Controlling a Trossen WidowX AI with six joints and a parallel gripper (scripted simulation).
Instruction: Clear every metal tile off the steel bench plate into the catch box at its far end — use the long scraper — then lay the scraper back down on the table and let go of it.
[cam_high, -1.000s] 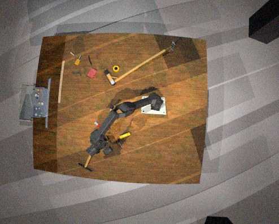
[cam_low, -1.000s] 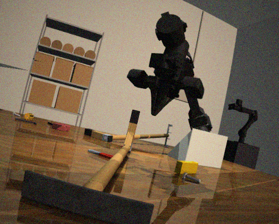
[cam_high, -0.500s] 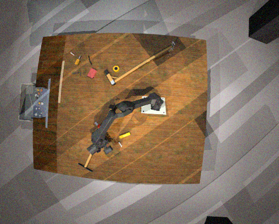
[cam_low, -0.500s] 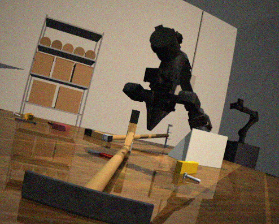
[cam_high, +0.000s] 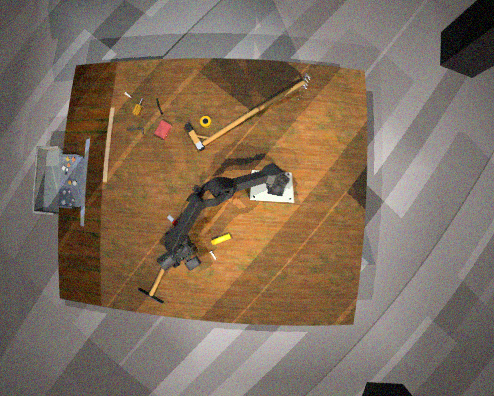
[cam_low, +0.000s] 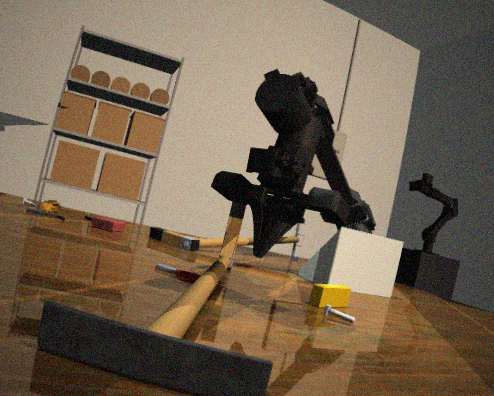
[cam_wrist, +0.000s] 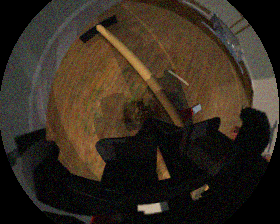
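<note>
Right now my gripper tip is 6 cm short of the long scraper. The rest, counted from my gripper tip: red block (51 cm to the right, 23 cm ahead, 5 cm below); then yellow block (15 cm behind, 7 cm to the right, 4 cm below); then red-handled tool (10 cm to the right, 8 cm ahead, 6 cm below).
</note>
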